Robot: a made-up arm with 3 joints. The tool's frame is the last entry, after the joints.
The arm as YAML. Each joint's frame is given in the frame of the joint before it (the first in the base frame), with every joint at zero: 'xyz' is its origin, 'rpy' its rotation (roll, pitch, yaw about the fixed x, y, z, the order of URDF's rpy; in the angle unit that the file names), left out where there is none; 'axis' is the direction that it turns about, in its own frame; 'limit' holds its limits. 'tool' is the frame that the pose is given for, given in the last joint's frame.
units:
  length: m
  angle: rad
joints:
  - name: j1
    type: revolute
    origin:
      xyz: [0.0, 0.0, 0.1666]
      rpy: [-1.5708, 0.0, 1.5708]
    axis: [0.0, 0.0, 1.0]
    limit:
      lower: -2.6
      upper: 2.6
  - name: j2
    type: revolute
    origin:
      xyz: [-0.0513, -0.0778, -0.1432]
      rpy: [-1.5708, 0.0, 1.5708]
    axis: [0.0, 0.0, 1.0]
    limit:
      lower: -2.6
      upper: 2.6
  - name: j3
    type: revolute
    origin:
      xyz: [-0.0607, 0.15, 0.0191]
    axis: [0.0, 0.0, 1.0]
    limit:
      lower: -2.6
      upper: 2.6
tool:
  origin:
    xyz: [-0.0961, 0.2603, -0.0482]
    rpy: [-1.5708, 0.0, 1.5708]
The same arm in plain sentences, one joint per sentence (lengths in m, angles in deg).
The arm has three revolute joints in a row. What follows holds with every joint at zero, and every direction is one of the base frame's. Joint 1 sits 0.1666 m along +z from the base frame's origin and rotates about -x, from -148.97 to 148.97 deg. Joint 2 sits 0.1432 m along +x and 0.0513 m along -y and 0.0778 m along +z from joint 1 and rotates about -y, from -148.97 to 148.97 deg. Joint 3 sits 0.15 m along +x and 0.0191 m along -y and 0.0607 m along +z from joint 2 and rotates about -y, from -148.97 to 148.97 deg. The tool frame, which is the frame that the pose is given for, sits 0.2603 m along +x and 0.0482 m along +y and 0.0961 m along +z from joint 3; its axes are the base frame's turned by roll 0, pitch 0 and yaw 0 deg (as in URDF: about the fixed x, then y, then z).
